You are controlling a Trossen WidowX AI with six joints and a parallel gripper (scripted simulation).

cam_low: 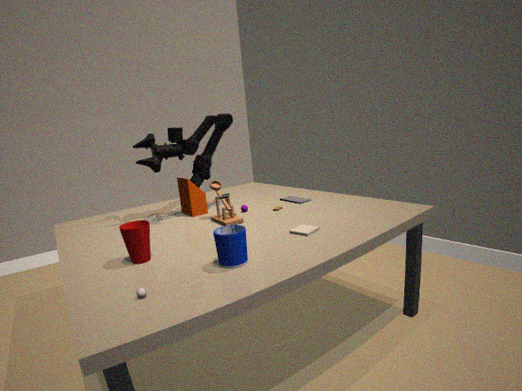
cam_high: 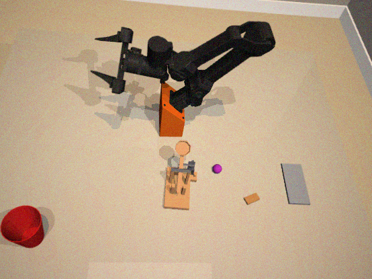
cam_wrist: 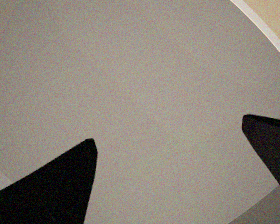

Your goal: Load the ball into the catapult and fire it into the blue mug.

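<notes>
The wooden catapult is 23 cm ahead of my gripper tip, 31 cm to the left of it and 24 cm below it. Round my gripper tip: small wooden block (27 cm ahead, 53 cm to the left, 31 cm below); then red cup (43 cm ahead, 13 cm to the right, 29 cm below); then purple ball (18 cm ahead, 42 cm to the left, 30 cm below).
</notes>
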